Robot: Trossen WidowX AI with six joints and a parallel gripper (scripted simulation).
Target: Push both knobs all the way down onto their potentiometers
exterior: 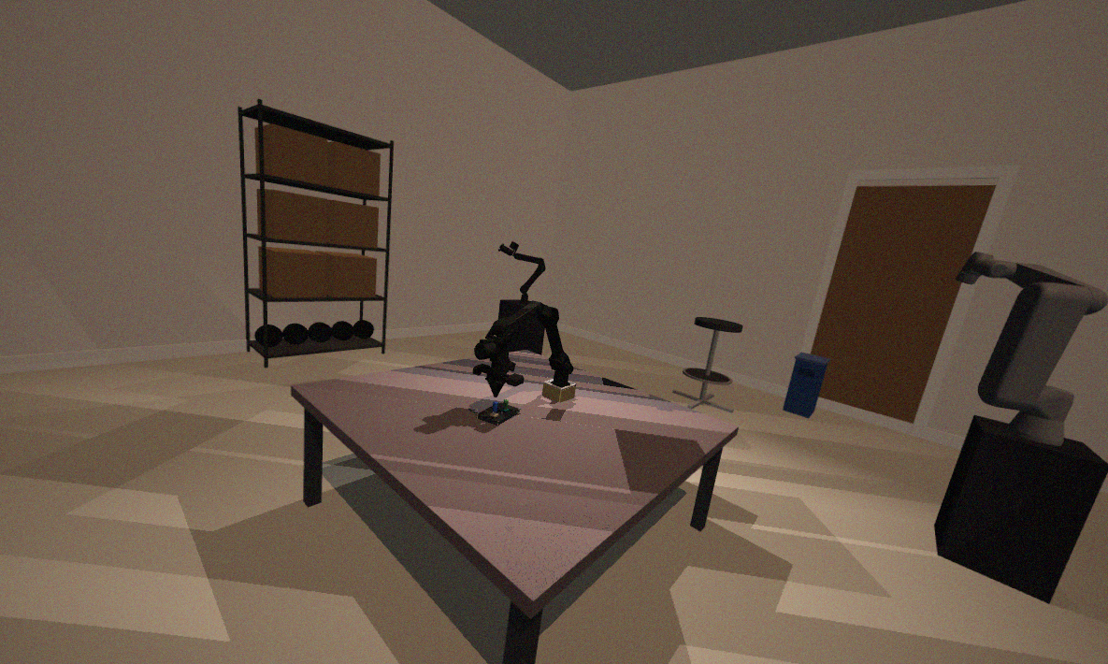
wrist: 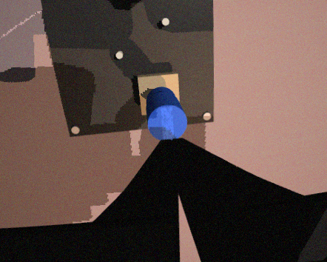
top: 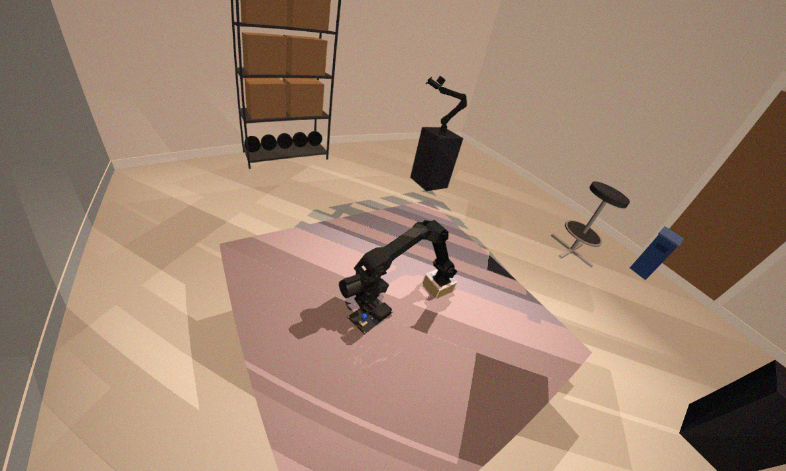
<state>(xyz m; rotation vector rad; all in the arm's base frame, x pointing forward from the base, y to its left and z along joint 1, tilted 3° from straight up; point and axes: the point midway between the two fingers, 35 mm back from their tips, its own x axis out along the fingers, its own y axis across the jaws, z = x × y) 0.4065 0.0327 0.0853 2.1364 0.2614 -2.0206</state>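
Now: the blue knob 4 cm below my gripper tip. From my gripper tip the other things lie so: green knob 7 cm behind, 2 cm to the right, 5 cm below.
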